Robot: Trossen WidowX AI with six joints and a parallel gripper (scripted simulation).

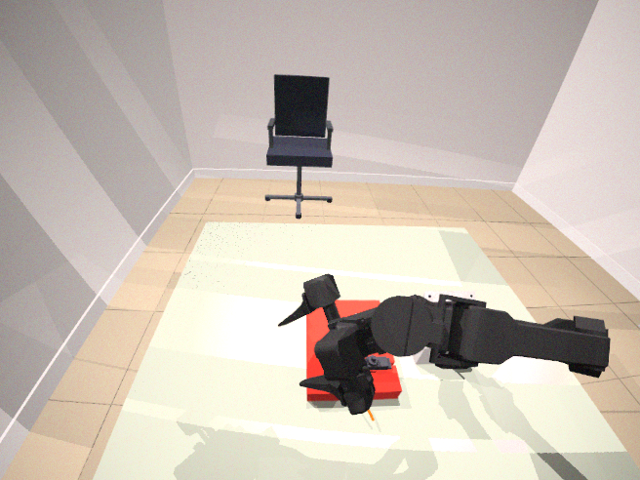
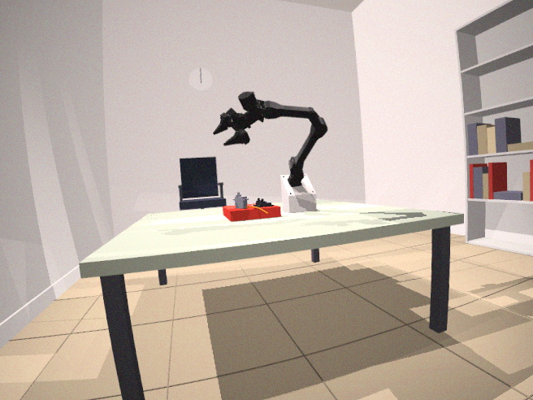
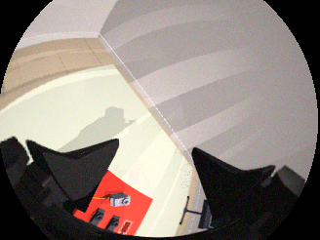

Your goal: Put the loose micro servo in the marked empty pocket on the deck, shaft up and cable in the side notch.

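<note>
Now: gripper tip 130 mm past the red deck, 210 mm to the left of it and 340 mm above it.
</note>
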